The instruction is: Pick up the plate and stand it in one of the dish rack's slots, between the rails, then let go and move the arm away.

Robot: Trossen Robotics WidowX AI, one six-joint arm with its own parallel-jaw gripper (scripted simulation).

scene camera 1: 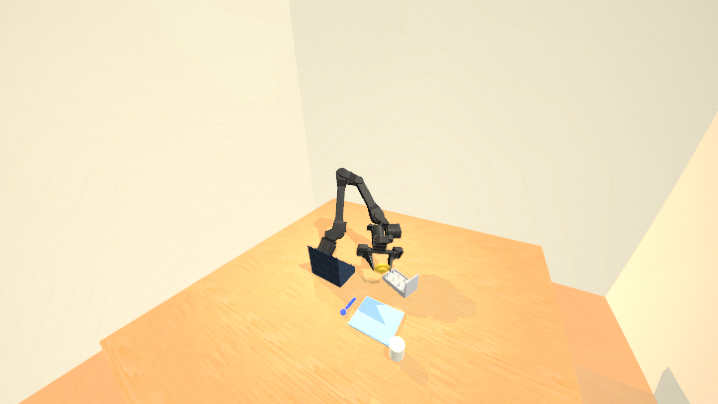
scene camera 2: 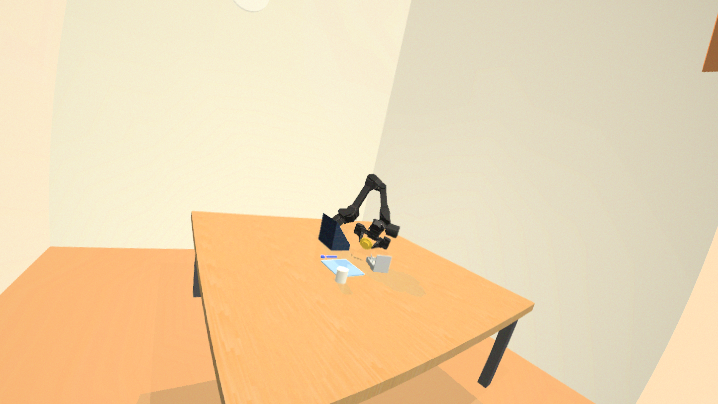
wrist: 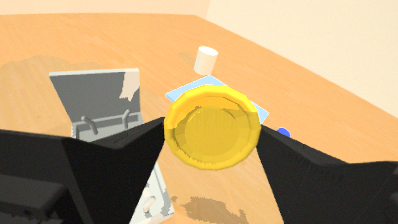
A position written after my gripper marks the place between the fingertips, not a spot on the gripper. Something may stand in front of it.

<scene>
My gripper (scene camera 1: 381,270) holds a yellow plate (wrist: 211,127). Further things: a light blue mat (scene camera 1: 377,320).
My gripper shows as well in the wrist view (wrist: 211,126).
</scene>
